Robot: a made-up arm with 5 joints.
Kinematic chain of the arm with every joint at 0, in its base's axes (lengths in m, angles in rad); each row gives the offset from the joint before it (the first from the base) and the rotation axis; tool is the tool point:
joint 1: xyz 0 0 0.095 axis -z
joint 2: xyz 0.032 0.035 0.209 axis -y
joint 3: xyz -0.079 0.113 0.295 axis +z
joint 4: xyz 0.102 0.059 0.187 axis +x
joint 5: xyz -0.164 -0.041 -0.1 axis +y
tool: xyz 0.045 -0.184 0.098
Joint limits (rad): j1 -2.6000..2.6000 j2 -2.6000..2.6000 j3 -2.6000..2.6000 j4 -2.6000..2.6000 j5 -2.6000..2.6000
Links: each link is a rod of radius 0.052 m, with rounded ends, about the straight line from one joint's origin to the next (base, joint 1, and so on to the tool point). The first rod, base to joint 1, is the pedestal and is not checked.
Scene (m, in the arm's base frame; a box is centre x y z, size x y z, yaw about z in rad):
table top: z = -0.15
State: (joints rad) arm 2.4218 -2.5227 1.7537 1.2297 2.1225
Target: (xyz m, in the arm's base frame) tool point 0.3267 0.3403 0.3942
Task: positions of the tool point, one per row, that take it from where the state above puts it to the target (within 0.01 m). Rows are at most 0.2 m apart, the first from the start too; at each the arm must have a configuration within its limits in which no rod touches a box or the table.
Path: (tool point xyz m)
1: -0.0803 -0.3723 0.2927
2: 0.0416 -0.3932 0.3109
3: 0.1689 -0.3722 0.3282
4: 0.2867 -0.3084 0.3443
5: 0.3801 -0.2062 0.3587
6: 0.4365 -0.0755 0.3712
7: 0.4476 0.0700 0.3814
8: 0.4100 0.2140 0.3892
9: 0.3267 0.3403 0.3942

